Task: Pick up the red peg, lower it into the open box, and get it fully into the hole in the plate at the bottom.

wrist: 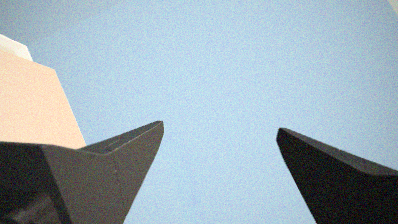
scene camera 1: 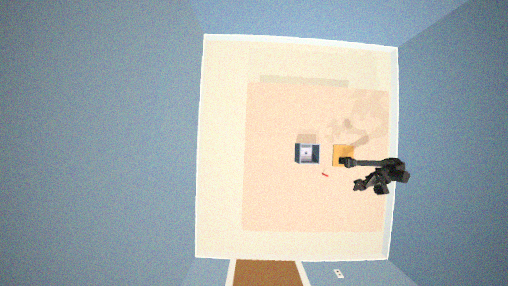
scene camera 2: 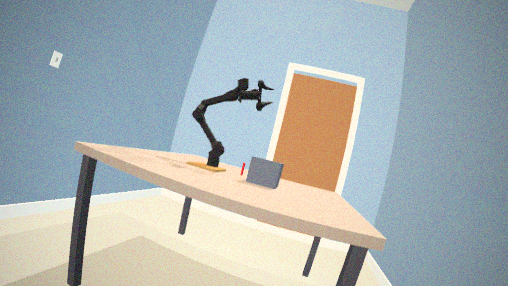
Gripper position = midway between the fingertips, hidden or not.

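The wrist view has my gripper in it [wrist: 219, 130], but the grey box is out of frame in the wrist view. If you go to scene camera 2, that's where I can see the grey box [scene camera 2: 263, 172].
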